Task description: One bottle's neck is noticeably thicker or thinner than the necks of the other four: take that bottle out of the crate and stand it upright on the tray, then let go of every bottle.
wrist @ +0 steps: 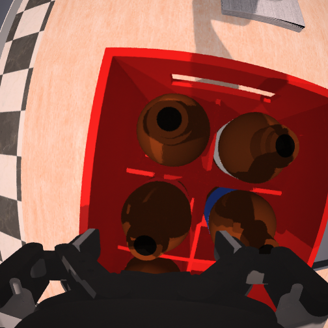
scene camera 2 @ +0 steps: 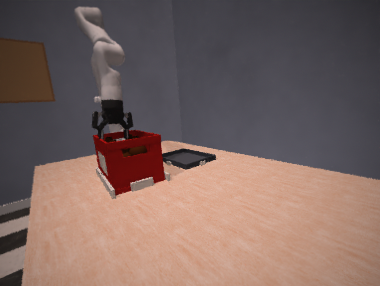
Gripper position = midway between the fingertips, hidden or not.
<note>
I see my gripper (scene camera 2: 114, 139), a red crate (scene camera 2: 120, 171), a dark tray (scene camera 2: 186, 159), a bottle (wrist: 254, 147), a bottle (wrist: 173, 129), a bottle (wrist: 156, 217), a bottle (wrist: 157, 265) and a bottle (wrist: 245, 215).
The red crate is seen too in the wrist view (wrist: 114, 165). My gripper is seen too in the wrist view (wrist: 156, 243).
</note>
